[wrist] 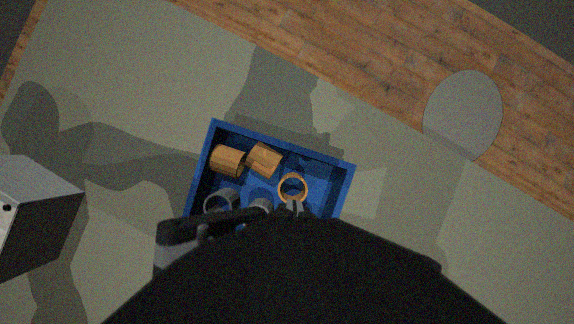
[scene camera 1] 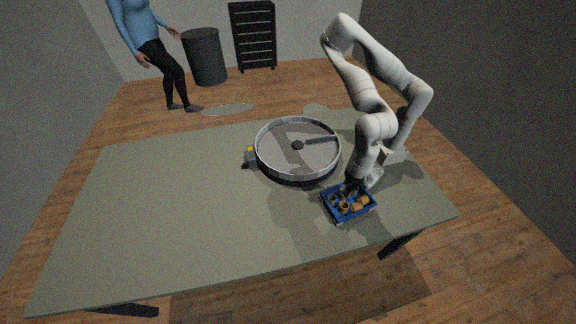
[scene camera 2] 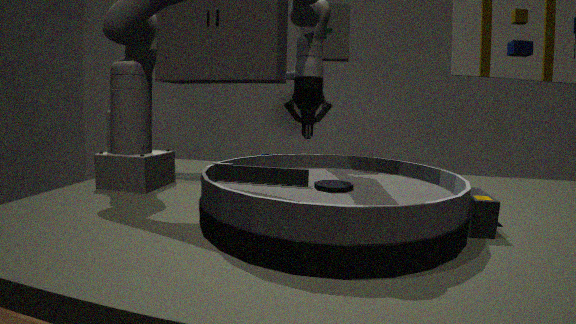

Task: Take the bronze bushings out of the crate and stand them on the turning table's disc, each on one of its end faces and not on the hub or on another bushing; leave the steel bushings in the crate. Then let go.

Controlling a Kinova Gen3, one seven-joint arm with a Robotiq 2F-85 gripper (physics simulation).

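Pixels of known places: gripper, between the fingertips: [wrist: 292, 210] [scene camera 1: 346, 195] [scene camera 2: 307, 138]; arm's base, origin of its link: [scene camera 1: 391, 143] [scene camera 2: 131, 152].
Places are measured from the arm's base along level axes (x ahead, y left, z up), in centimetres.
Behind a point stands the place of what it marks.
The blue crate [scene camera 1: 358, 215] {x 31.3, y 29.4, z -6.3 cm} [wrist: 285, 143] {x 32.7, y 29.6, z -2.6 cm} holds three bronze bushings. One bronze bushing [scene camera 1: 344, 207] {x 36.9, y 26.4, z -3.3 cm} [wrist: 279, 190] {x 34.9, y 24.0, z -3.3 cm} stands on end; a second bronze bushing [scene camera 1: 356, 207] {x 32.0, y 27.1, z -3.5 cm} [wrist: 264, 161] {x 31.4, y 26.4, z -3.3 cm} and a third bronze bushing [scene camera 1: 364, 199] {x 27.1, y 24.5, z -3.4 cm} [wrist: 226, 160] {x 27.1, y 24.2, z -3.3 cm} lie on their sides. Steel bushings show in the crate, one steel bushing [scene camera 1: 332, 199] {x 38.9, y 19.8, z -6.5 cm} at its left in scene camera 1, another steel bushing [wrist: 231, 195] {x 29.5, y 20.0, z -4.7 cm} in the wrist view; the gripper hides part of this row. My gripper [scene camera 2: 307, 136] {x 36.6, y 24.1, z 2.5 cm} [wrist: 292, 210] {x 36.6, y 24.1, z 2.5 cm} is shut and empty, above the crate. The turning table's disc [scene camera 1: 320, 156] {x 37.4, y -1.6, z -2.3 cm} [scene camera 2: 420, 192] {x 60.5, y -10.4, z -2.3 cm} bears no bushings.
The disc has a raised rim [scene camera 1: 298, 177] {x 51.2, y 9.1, z -1.0 cm} [scene camera 2: 340, 216] {x 48.3, y -32.3, z -0.5 cm}, a dark hub [scene camera 1: 298, 145] {x 46.0, y -10.5, z -1.5 cm} [scene camera 2: 333, 186] {x 46.3, y -13.5, z -1.5 cm} and a divider bar [scene camera 1: 320, 140] {x 34.3, y -11.0, z -1.0 cm} [scene camera 2: 260, 176] {x 34.0, y -11.8, z -1.0 cm}. A small box with a yellow mark [scene camera 1: 250, 157] {x 70.1, y -8.0, z -1.8 cm} [scene camera 2: 484, 217] {x 69.5, y -16.1, z -4.3 cm} adjoins it. A person [scene camera 1: 142, 30] stands beyond the table.
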